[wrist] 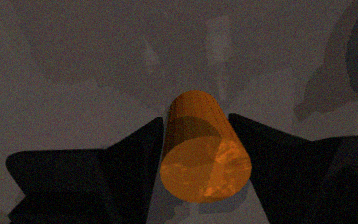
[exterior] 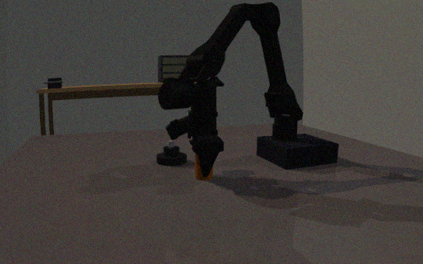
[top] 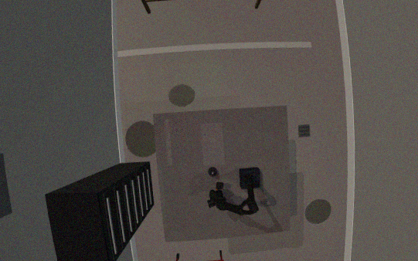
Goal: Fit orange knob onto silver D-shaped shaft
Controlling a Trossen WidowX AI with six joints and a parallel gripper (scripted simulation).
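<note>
My gripper tip is 30 mm below the orange knob. Also, from my gripper tip: dark round pedestal 160 mm to the right, 60 mm ahead, 20 mm above.
</note>
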